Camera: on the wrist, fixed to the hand. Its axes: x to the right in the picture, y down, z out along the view.
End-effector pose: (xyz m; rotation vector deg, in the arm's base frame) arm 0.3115 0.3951 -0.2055 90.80 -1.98 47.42
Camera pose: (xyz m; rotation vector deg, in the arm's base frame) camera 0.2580 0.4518 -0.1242 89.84 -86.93 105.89
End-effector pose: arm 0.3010 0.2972 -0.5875 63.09 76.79 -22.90
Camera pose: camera 0.3317 0.4039 -0.5683 103.76 1.37 32.86
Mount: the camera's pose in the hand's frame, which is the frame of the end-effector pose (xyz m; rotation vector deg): 0.0270 0.0826 -0.0717 8.02 -10.28 89.88
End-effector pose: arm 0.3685 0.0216 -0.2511 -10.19 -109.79 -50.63
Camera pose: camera 0.4453 0.0287 -0.1690 -82.47 -76.85 19.79
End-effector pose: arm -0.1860 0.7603 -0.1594 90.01 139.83 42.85
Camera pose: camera -0.1578 0.7878 -0.0538 -164.02 -35.99 -22.52
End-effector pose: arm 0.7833 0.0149 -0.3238 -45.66 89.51 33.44
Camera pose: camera 0.6730 0.0090 -0.3461 43.95 102.84 88.32
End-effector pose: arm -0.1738 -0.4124 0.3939 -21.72 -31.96 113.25
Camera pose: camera -0.2127 -0.4045 0.2885 27.60 6.38 -150.46
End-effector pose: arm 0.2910 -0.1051 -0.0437 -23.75 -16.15 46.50
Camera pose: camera 0.2844 -0.0519 -0.1428 -22.01 -0.25 137.27
